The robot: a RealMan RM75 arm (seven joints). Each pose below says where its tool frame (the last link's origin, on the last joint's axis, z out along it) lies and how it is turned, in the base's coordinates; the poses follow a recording.
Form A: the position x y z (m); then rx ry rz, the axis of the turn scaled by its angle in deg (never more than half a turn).
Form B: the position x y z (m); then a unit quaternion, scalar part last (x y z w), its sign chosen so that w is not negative. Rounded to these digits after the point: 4 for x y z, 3 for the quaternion.
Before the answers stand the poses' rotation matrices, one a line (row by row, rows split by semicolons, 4 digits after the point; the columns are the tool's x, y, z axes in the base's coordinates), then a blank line. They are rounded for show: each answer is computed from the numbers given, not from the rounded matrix.
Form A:
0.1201 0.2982 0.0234 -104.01 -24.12 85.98
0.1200 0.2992 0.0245 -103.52 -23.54 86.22
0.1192 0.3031 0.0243 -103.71 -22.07 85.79
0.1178 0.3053 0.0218 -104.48 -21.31 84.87
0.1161 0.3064 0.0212 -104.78 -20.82 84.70
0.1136 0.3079 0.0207 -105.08 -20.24 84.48
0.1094 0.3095 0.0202 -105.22 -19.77 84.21
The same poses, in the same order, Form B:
0.2649 -0.1958 -0.9442; 0.6583 -0.6787 0.3254; -0.7046 -0.7078 -0.0509
0.2618 -0.2066 -0.9427; 0.6570 -0.6773 0.3309; -0.7069 -0.7061 -0.0415
0.2728 -0.2217 -0.9362; 0.6460 -0.6789 0.3490; -0.7130 -0.6999 -0.0420
0.2898 -0.2239 -0.9305; 0.6369 -0.6806 0.3621; -0.7144 -0.6976 -0.0547
0.2946 -0.2267 -0.9283; 0.6313 -0.6832 0.3672; -0.7174 -0.6942 -0.0582
0.3003 -0.2306 -0.9255; 0.6250 -0.6855 0.3736; -0.7206 -0.6906 -0.0617
0.3056 -0.2348 -0.9228; 0.6209 -0.6856 0.3801; -0.7219 -0.6891 -0.0638

0.1201 0.2982 0.0234 -0.706 -0.164 0.584 0.366
0.1200 0.2992 0.0245 -0.704 -0.160 0.586 0.368
0.1192 0.3031 0.0243 -0.706 -0.150 0.584 0.371
0.1178 0.3053 0.0218 -0.712 -0.145 0.578 0.372
0.1161 0.3064 0.0212 -0.713 -0.142 0.577 0.372
0.1136 0.3079 0.0207 -0.715 -0.138 0.575 0.372
0.1094 0.3095 0.0202 -0.717 -0.135 0.574 0.373

